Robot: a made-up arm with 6 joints.
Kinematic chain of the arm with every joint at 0, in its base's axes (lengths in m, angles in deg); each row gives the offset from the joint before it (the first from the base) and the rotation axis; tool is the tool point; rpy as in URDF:
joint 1: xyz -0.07 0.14 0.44 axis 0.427 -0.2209 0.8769
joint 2: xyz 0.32 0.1 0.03 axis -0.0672 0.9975 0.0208
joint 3: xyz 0.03 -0.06 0 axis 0.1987 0.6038 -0.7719
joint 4: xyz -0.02 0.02 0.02 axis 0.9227 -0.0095 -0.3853
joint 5: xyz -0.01 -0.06 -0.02 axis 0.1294 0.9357 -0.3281
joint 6: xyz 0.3 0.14 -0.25 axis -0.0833 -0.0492 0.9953
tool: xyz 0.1 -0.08 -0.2 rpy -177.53 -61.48 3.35
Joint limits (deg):
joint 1: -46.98..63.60
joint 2: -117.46..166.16
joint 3: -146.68..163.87
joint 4: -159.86..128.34
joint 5: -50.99..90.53
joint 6: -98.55..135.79
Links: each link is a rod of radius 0.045 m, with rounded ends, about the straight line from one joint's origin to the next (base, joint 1, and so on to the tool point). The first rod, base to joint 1, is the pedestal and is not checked.
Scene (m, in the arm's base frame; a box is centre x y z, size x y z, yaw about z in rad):
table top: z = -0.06
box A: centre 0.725 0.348 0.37 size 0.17 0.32 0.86 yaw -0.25
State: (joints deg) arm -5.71 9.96 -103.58 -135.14 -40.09 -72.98
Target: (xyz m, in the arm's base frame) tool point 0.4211 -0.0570 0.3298
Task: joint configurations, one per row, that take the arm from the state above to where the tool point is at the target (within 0.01 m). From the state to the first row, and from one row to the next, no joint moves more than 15 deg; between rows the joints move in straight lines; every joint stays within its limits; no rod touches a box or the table.
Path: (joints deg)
1: -2.52 6.85 -99.02 -137.54 -27.03 -75.77
2: 0.67 3.74 -94.47 -139.95 -13.97 -78.55
3: 3.86 0.63 -89.91 -142.35 -0.91 -81.34
4: 7.05 -2.49 -85.35 -144.76 12.16 -84.12
5: 10.24 -5.60 -80.80 -147.16 25.22 -86.91
6: 6.26 -5.86 -66.48 -139.64 39.63 -90.79
7: 2.29 -6.12 -52.16 -132.12 54.05 -94.67
8: -1.68 -6.38 -37.84 -124.60 68.46 -98.55
9: 11.33 6.23 -26.83 -109.91 61.88 -98.55
10: 24.35 18.85 -15.81 -95.22 55.29 -98.55
11: 37.36 31.46 -4.79 -80.52 48.71 -98.55

